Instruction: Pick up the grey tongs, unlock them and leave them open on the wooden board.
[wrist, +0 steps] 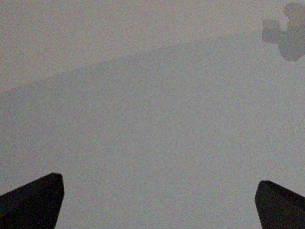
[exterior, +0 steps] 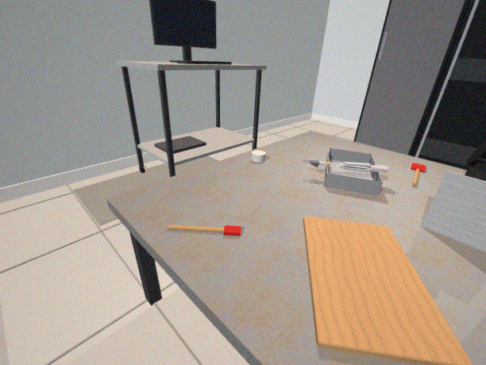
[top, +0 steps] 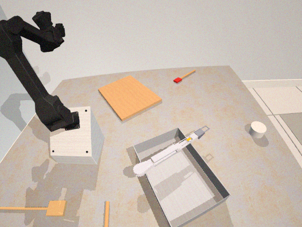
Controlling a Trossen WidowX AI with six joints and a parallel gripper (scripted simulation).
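My gripper tip is now 650 mm short of the yellow lock piece, 490 mm to the left of it and 360 mm above it. The rest, counted from my gripper tip: grey roasting tin 590 mm ahead, 590 mm to the right, 400 mm below; then wooden board 390 mm ahead, 70 mm to the right, 420 mm below.
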